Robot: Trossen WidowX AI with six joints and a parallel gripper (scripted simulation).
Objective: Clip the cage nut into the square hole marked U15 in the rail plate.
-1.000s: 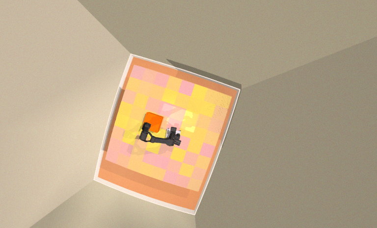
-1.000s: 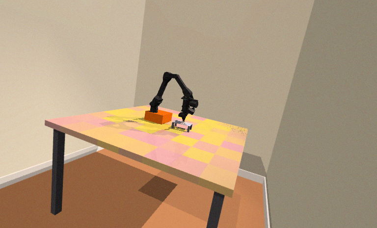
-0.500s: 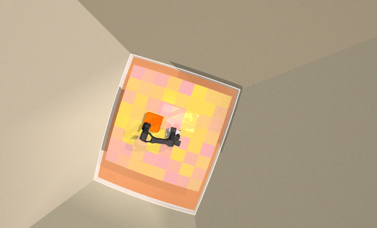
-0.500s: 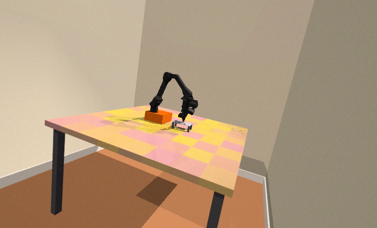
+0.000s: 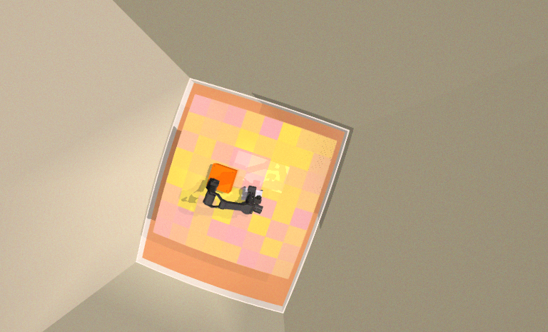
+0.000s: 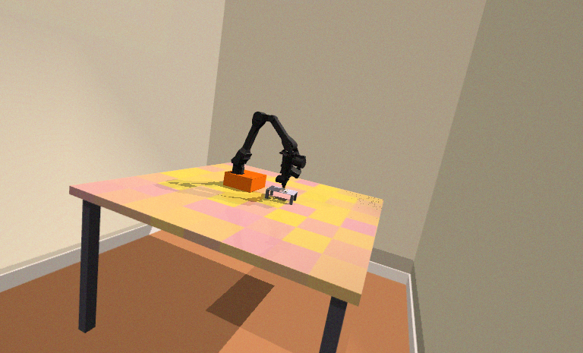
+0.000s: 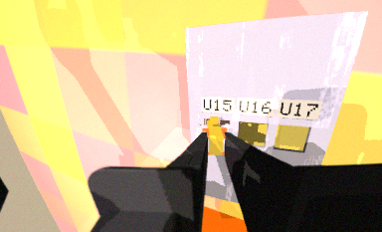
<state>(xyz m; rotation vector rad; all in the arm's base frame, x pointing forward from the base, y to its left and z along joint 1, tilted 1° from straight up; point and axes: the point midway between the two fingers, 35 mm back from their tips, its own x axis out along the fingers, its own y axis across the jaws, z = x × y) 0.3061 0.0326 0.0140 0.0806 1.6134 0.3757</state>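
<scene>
My gripper tip is now 1 cm above the cage nut.
</scene>
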